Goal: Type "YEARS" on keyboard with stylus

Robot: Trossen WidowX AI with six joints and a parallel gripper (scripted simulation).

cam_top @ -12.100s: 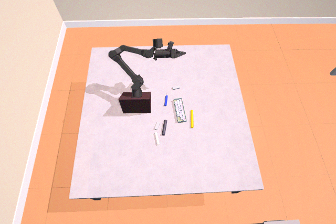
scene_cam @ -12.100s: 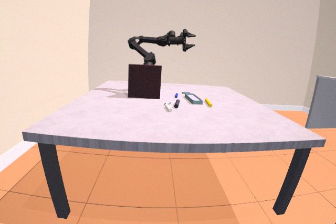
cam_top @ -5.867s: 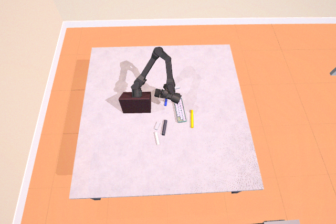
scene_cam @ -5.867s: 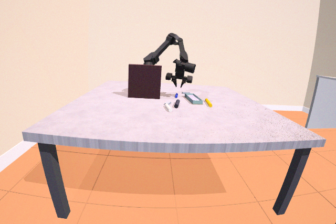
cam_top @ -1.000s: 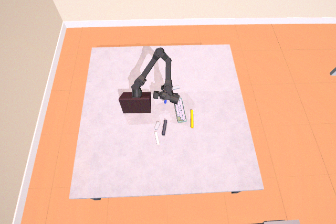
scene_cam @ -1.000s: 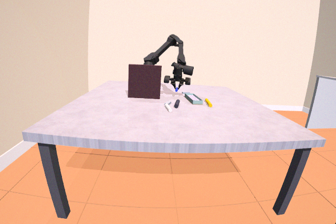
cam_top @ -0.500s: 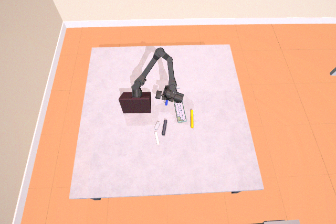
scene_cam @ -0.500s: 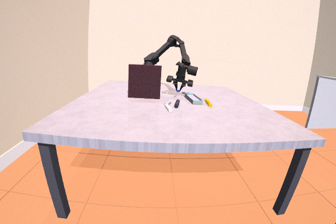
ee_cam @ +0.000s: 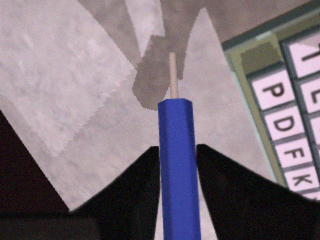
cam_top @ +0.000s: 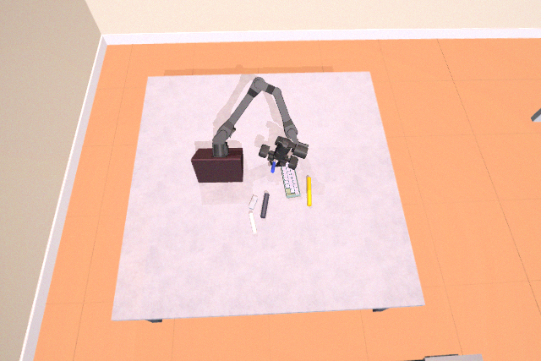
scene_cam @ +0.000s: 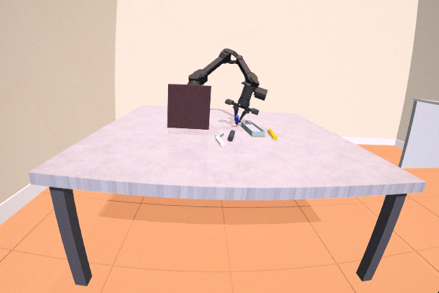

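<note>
Right now the stylus tip is 4 cm to the left of my gripper tip and 3 cm below it. Also, from my gripper tip: black cylinder: 2 cm behind, 20 cm to the right, 2 cm below; stylus: 1 cm to the left, 1 cm below; yellow cylinder: 18 cm ahead, 11 cm to the right, 3 cm below.
</note>
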